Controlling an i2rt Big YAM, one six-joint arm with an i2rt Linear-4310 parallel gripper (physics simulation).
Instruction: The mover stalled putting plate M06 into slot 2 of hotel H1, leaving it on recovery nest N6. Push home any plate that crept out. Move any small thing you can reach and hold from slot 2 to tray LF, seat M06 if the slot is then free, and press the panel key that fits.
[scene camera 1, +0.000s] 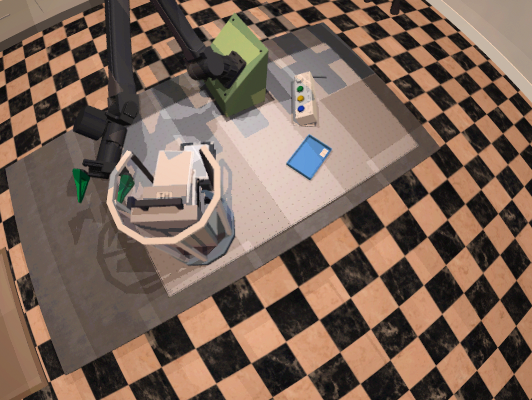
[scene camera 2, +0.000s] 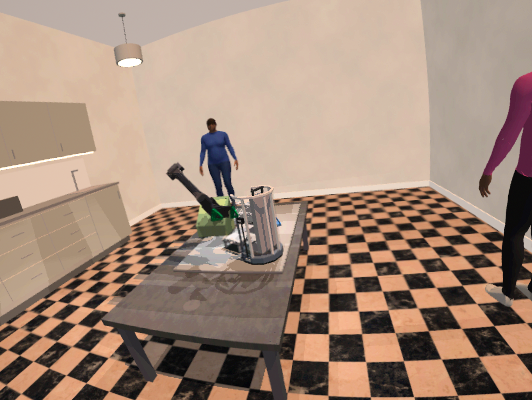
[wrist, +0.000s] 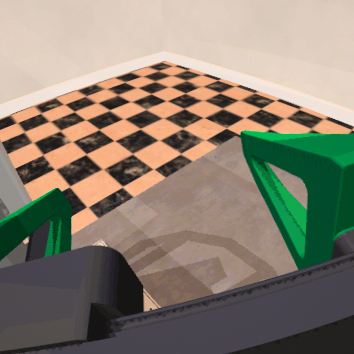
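Pixels of known places: gripper, between the fingertips: (scene camera 1: 98, 205) (scene camera 2: 230, 216) (wrist: 149, 170); arm's base, origin of its link: (scene camera 1: 231, 70).
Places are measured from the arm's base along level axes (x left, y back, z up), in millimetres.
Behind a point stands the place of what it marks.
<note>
My gripper (scene camera 1: 100, 200) @(x -551, y -325, z 161 mm) (scene camera 2: 225, 214) @(x -551, y -325, z 161 mm) (wrist: 149, 170) @(x -551, y -325, z 161 mm) has two green fingers spread wide, with nothing between them. It is raised above the table on the arm side of the hotel tower; in scene camera 1 one finger shows through the tower's octagonal top ring. The hotel tower (scene camera 1: 172, 170) (scene camera 2: 263, 225) has a cream body, a dark handle on top and a rail cage. Pale plate-like parts (scene camera 1: 198, 159) @(x -266, y -224, z -76 mm) show beside its body. Plate M06, nest N6 and slot 2 cannot be told apart. A blue tray (scene camera 1: 308, 158) @(x 85, y -397, z -148 mm) (scene camera 2: 278, 222) @(x 83, y -444, z -141 mm) lies flat, its label unreadable. The key panel (scene camera 1: 307, 113) @(x 164, y -266, z -77 mm) has green, yellow and blue keys.
A green wedge-shaped block (scene camera 1: 256, 77) @(x 59, y -76, z -4 mm) (scene camera 2: 215, 226) @(x -69, y 11, z -79 mm) stands beneath part of the dark arm (scene camera 1: 120, 60) @(x -337, y -61, z 280 mm) (scene camera 2: 192, 189) @(x -359, y -35, z 286 mm). A perforated pale board (scene camera 1: 270, 200) @(x -125, y -457, z -150 mm) lies on the grey table (scene camera 1: 75, 300) @(x -893, y -396, z -164 mm) (scene camera 2: 210, 305) @(x -842, y -251, z -164 mm). Two people stand on the floor beyond the table.
</note>
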